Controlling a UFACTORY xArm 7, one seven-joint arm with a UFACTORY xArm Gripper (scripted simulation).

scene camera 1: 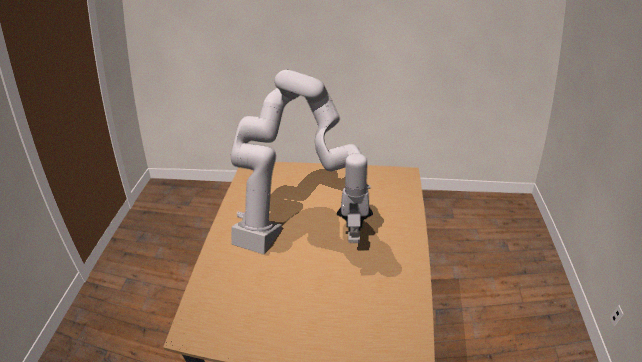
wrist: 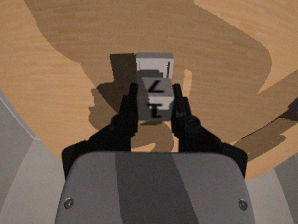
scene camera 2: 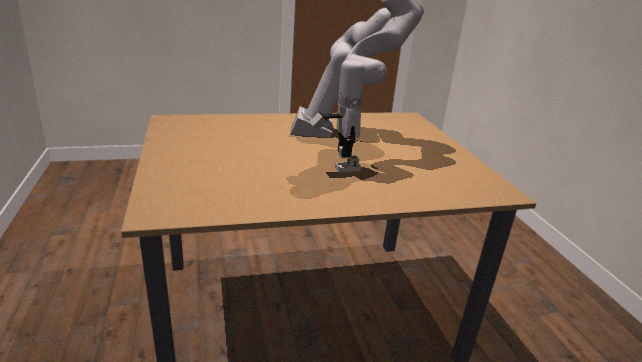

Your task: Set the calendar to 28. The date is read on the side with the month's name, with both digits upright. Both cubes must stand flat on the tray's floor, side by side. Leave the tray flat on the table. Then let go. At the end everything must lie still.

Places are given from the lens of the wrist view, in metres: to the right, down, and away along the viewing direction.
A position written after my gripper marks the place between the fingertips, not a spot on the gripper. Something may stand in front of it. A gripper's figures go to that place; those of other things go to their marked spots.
my gripper (wrist: 154,94): 0.01, -0.02, 0.14
number cube (wrist: 155,97): 0.01, -0.01, 0.11
grey calendar tray (wrist: 148,64): 0.00, -0.06, 0.17
The marked spots on the number cube and the grey calendar tray are 0.07 m apart.
